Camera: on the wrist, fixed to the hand. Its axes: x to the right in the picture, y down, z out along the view.
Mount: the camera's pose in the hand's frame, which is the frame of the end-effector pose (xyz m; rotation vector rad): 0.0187 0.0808 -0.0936 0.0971 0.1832 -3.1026
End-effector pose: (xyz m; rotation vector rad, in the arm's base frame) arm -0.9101 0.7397 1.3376 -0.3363 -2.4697 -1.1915
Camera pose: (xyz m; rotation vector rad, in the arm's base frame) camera -0.8756 0.7163 1.4555 -2.3280 0.3486 0.4485
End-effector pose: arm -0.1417 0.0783 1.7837 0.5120 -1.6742 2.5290
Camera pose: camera -0.2006 0.1278 1.6851 1.0501 0.3898 0.0151
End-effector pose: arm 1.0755 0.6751 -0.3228 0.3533 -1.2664 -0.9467
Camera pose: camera 1.1938 0.6842 -0.2833 -1.5654 -0.4486 1.7026
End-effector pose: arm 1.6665 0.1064 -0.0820 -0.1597 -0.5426 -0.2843
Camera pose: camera 1.7521 0.1579 -0.1573 -0.8920 0.0913 2.7885
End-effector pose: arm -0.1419 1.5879 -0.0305 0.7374 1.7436 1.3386
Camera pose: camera -0.2337 1.5787 0.0540 -1.7083 0.8325 -0.9615
